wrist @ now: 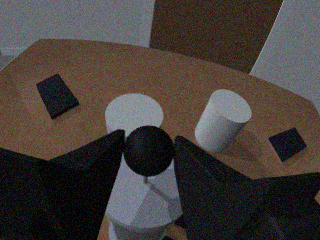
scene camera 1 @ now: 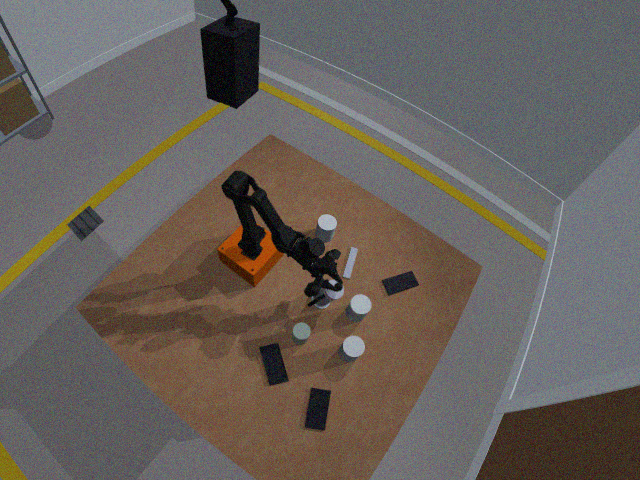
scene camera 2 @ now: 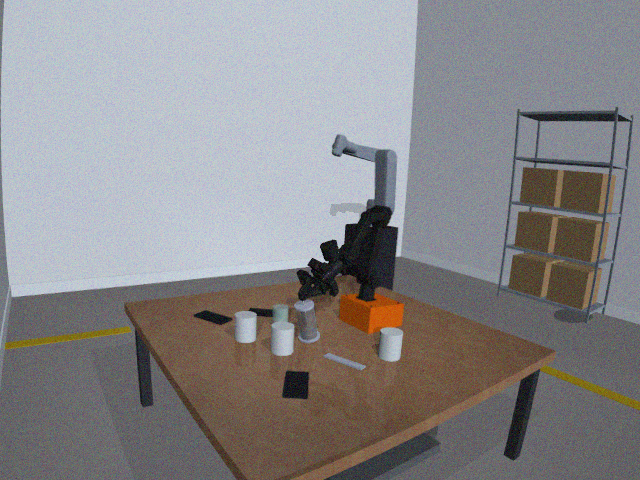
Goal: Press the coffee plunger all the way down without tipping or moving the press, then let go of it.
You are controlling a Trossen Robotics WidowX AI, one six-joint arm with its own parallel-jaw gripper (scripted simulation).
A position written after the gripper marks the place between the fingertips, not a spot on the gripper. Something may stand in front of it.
Note:
In view: the gripper (scene camera 2: 301, 296) and a coffee press (scene camera 2: 305, 313).
The gripper is seen too in the wrist view (wrist: 149, 139) and in scene camera 1 (scene camera 1: 340, 287).

